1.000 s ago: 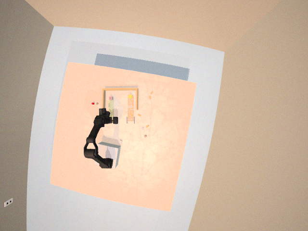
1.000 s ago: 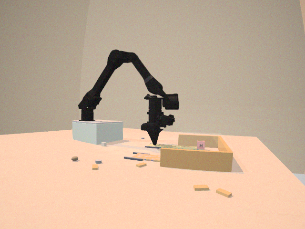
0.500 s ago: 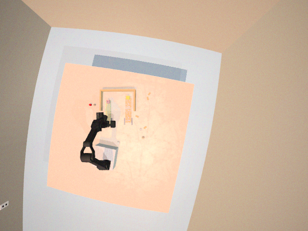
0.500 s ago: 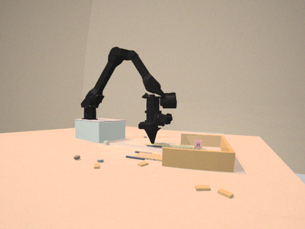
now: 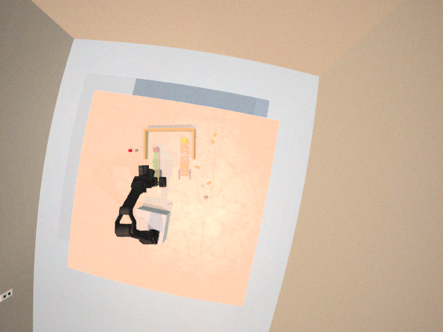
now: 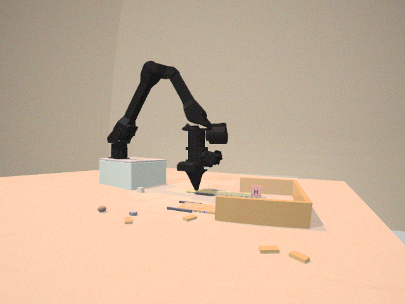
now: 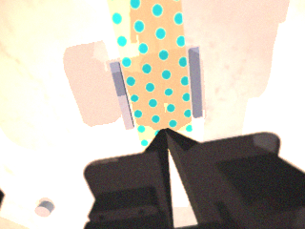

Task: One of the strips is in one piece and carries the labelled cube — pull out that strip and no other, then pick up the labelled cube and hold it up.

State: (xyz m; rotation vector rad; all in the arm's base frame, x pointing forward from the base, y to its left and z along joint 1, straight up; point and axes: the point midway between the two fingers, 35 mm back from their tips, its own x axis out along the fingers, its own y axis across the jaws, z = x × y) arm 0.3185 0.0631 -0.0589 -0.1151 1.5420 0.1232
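My gripper tip is now 9 cm short of the cyan-dotted strip and 1 cm to the right of it. The rest, counted from my gripper tip: red object 20 cm to the left, 17 cm ahead, 1 cm above.
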